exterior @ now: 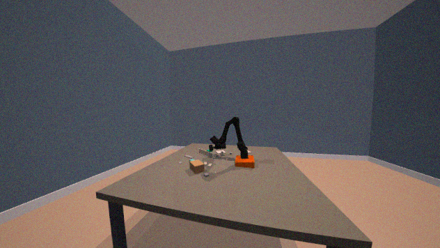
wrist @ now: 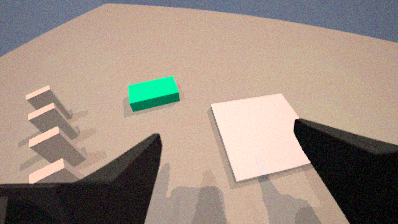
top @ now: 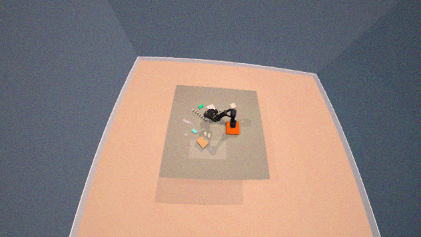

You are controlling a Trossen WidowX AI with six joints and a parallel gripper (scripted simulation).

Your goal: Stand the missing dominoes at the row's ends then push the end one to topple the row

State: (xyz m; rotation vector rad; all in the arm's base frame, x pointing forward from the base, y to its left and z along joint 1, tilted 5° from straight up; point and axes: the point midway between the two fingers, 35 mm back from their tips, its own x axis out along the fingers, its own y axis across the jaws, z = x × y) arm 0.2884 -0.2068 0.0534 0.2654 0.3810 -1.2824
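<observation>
The white flat block lies 40 mm behind my gripper tip, 60 mm to the right of it and 70 mm below it. From my gripper tip the other things lie so: green block: 100 mm ahead, 90 mm to the right, 60 mm below; then teal block: 200 mm ahead, 270 mm to the left, 60 mm below; then pale flat bar: 290 mm ahead, 130 mm to the left, 70 mm below.
</observation>
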